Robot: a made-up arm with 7 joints. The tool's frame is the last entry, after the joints.
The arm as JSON. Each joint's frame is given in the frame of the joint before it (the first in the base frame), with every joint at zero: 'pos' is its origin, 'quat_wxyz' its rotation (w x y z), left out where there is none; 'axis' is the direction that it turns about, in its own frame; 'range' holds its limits. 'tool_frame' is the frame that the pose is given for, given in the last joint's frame.
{
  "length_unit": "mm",
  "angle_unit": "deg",
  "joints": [
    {
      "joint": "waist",
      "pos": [
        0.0,
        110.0,
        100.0
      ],
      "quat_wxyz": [
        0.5,
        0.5,
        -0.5,
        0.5
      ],
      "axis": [
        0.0,
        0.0,
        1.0
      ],
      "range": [
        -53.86,
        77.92
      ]
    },
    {
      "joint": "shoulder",
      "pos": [
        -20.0,
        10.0,
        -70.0
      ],
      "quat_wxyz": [
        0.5,
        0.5,
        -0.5,
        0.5
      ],
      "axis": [
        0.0,
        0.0,
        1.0
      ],
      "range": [
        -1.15,
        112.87
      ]
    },
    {
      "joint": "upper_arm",
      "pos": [
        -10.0,
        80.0,
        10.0
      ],
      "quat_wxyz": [
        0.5,
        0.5,
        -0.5,
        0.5
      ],
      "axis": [
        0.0,
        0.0,
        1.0
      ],
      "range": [
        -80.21,
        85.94
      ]
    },
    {
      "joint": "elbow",
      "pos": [
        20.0,
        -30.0,
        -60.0
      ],
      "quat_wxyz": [
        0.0,
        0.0,
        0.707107,
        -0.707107
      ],
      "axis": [
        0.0,
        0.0,
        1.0
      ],
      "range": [
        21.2,
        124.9
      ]
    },
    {
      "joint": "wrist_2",
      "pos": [
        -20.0,
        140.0,
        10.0
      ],
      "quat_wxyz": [
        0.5,
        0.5,
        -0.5,
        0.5
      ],
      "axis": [
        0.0,
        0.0,
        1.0
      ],
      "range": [
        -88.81,
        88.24
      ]
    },
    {
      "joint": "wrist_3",
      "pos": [
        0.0,
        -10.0,
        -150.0
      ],
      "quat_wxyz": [
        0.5,
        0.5,
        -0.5,
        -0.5
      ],
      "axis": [
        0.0,
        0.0,
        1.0
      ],
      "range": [
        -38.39,
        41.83
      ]
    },
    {
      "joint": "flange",
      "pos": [
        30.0,
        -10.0,
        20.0
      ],
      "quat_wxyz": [
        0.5,
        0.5,
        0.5,
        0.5
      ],
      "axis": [
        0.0,
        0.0,
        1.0
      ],
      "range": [
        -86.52,
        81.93
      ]
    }
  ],
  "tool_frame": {
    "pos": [
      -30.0,
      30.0,
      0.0
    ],
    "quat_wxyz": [
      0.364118,
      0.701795,
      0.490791,
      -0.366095
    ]
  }
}
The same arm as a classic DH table. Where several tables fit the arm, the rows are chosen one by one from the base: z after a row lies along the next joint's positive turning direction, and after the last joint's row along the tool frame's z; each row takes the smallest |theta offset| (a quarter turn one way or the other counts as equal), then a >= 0, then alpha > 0; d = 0 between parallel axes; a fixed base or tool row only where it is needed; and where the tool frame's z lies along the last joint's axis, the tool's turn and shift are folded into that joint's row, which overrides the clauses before.
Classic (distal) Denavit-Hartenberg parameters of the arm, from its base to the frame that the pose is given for. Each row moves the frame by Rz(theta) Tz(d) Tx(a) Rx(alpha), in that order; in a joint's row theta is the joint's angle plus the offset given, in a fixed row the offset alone. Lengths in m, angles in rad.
base (fixed): a 0  alpha 1.5708  d 0.1  theta0 0
waist: a 0.02  alpha -1.5708  d -0.18  theta0 -1.5708
shoulder: a 0.01  alpha -1.5708  d 0  theta0 1.5708
upper_arm: a 0.02  alpha 1.5708  d -0.14  theta0 -1.5708
elbow: a 0.02  alpha -1.5708  d 0.04  theta0 0
wrist_2: a -0.01  alpha -1.5708  d -0.29  theta0 0
wrist_3: a 0.01  alpha -1.5708  d 0.02  theta0 1.5708
flange: a 0.0348  alpha -2.0564  d 0.0172  theta0 -0.1778
tool (fixed): a 0  alpha 0  d -0.0274  theta0 1.7432
Joint limits (rad, base to tool): -0.94..1.36 -0.0201..1.97 -1.3999..1.4999 0.37..2.1799 -1.55..1.5401 -0.67..0.7301 -1.5101..1.4299

